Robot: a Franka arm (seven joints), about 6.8 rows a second.
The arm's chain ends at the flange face. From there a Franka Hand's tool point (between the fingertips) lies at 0.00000 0.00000 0.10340 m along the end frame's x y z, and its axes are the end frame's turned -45 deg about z.
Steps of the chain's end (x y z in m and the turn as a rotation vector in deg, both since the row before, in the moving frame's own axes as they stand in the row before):
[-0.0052 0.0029 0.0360 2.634 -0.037 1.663]
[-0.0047 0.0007 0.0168 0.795 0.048 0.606]
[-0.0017 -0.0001 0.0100 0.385 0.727 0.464]
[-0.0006 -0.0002 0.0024 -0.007 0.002 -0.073]
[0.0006 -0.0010 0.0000 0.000 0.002 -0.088]
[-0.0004 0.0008 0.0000 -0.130 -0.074 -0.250]
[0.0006 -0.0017 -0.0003 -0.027 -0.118 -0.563]
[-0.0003 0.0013 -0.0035 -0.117 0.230 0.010]
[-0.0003 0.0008 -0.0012 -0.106 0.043 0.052]
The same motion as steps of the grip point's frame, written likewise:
[-0.0024 -0.0050 0.0359 1.889 1.836 1.663]
[-0.0027 -0.0038 0.0168 0.528 0.596 0.606]
[0.0003 -0.0008 0.0100 -0.242 0.786 0.464]
[-0.0003 -0.0006 0.0024 -0.006 -0.004 -0.073]
[0.0011 -0.0003 0.0000 -0.001 0.001 -0.088]
[-0.0011 0.0004 0.0000 -0.040 -0.144 -0.250]
[0.0014 -0.0009 -0.0003 0.064 -0.103 -0.563]
[-0.0010 0.0011 -0.0035 -0.245 0.080 0.010]
[-0.0009 0.0005 -0.0012 -0.105 -0.045 0.052]

